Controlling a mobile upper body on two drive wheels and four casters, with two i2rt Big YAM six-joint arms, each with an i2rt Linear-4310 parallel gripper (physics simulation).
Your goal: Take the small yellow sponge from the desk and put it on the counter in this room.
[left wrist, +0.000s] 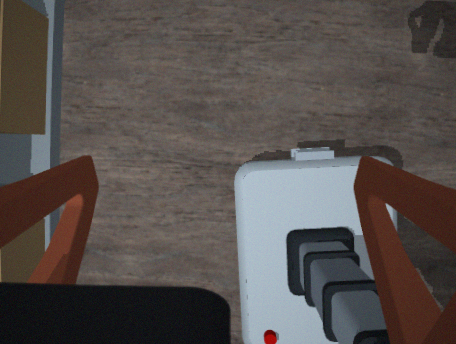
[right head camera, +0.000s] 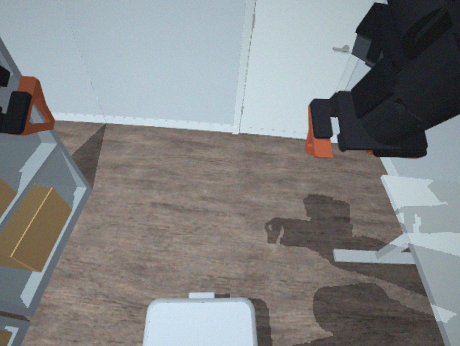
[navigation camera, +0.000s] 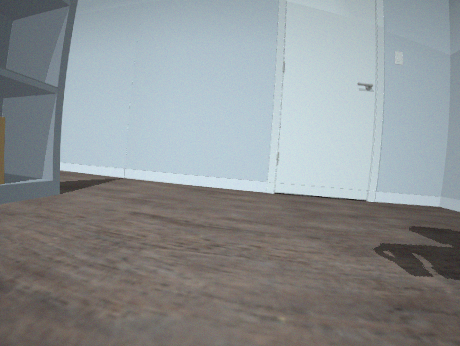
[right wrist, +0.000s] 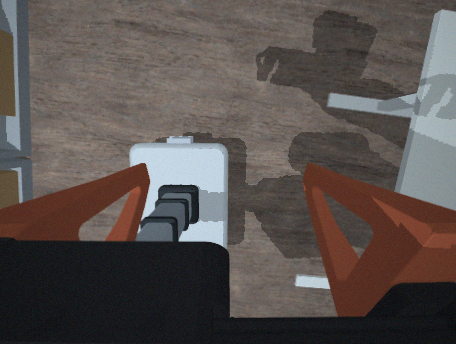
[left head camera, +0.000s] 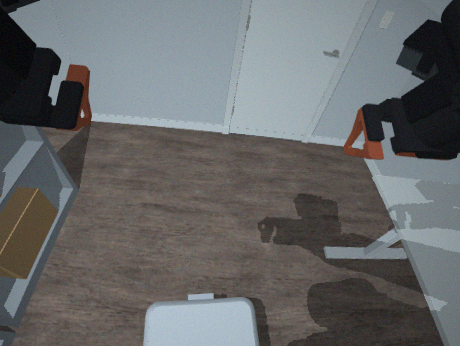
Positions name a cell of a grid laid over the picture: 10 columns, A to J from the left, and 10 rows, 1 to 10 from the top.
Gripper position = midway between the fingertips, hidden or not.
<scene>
I see my left gripper (left head camera: B4), my right gripper (right head camera: H5) and a white door (navigation camera: H4).
My left gripper shows as well in the left wrist view (left wrist: E5) and in the right head camera view (right head camera: A4). My right gripper also shows in the right wrist view (right wrist: E6) and in the left head camera view (left head camera: I5). The white door is seen too in the right head camera view (right head camera: G2) and in the left head camera view (left head camera: G2).
</scene>
